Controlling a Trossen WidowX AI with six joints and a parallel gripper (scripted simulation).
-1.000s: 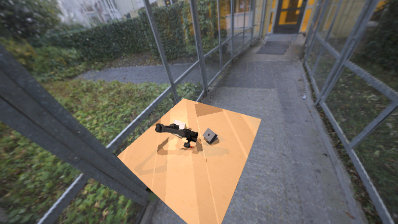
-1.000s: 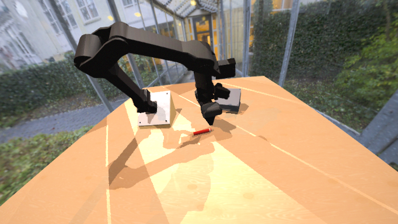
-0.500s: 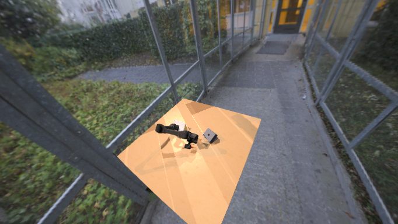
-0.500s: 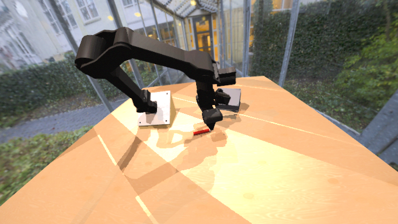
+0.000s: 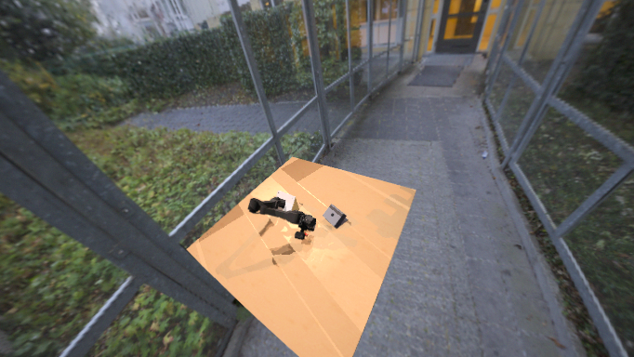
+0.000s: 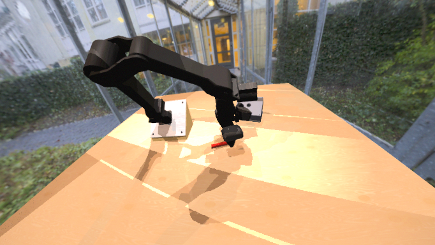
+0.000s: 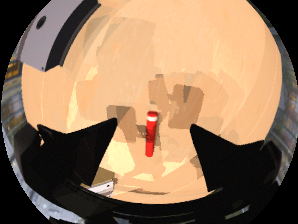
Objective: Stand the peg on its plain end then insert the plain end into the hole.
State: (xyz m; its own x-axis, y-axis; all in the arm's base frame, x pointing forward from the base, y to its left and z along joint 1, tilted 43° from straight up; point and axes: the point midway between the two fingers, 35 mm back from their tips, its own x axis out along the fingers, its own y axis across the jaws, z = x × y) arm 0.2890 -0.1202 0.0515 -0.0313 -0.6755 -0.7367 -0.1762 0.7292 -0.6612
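The red peg is 2 cm behind my gripper tip and 2 cm below it. The rest, counted from my gripper tip: sloped panel (12 cm ahead, 20 cm to the left, 3 cm above).
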